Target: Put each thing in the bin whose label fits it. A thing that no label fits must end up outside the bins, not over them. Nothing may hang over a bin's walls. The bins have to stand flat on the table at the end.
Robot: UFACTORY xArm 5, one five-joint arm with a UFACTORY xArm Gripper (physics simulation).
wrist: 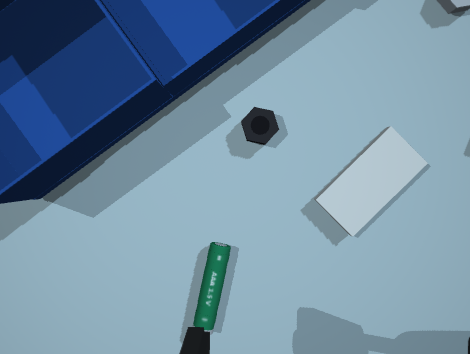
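Places are measured from the arm's base along level axes (x right, y ahead, z up), in metres.
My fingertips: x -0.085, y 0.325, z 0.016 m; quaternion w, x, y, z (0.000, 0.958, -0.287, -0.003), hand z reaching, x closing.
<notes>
For each thing: its top centre in the pictures, then the offset to it from my fingertips. "pt": a spot on its surface instead.
- green AAA battery, middle of its top: point(210, 292) dx -0.034, dy +0.033, dz -0.061 m
- black hex nut, middle of its top: point(260, 125) dx +0.029, dy +0.087, dz -0.063 m
- plain white block, middle of its top: point(371, 181) dx +0.059, dy +0.036, dz -0.065 m
- light grey nut, surface spot: point(460, 4) pt dx +0.138, dy +0.084, dz -0.063 m
- top, surface spot: point(225, 50) pt dx +0.033, dy +0.123, dz -0.053 m
A green AAA battery point(212, 286) lies on the table at the lower middle of the wrist view, its lower end partly hidden by the left fingertip. A black hex nut point(274, 127) lies near the blue bins. A plain white block point(372, 181) lies flat at the right. Part of a light grey nut point(460, 4) shows at the top right corner. My gripper point(332, 343) is open and empty above the table, its left finger over the battery's end and its right finger barely showing at the right edge.
Parts of two joined blue bins, one at the left point(100, 135) and one at the top point(225, 50), fill the upper left; their labels do not show. The nearer bin wall runs diagonally, with its shadow on the table. The gripper's shadow falls at the bottom right.
</notes>
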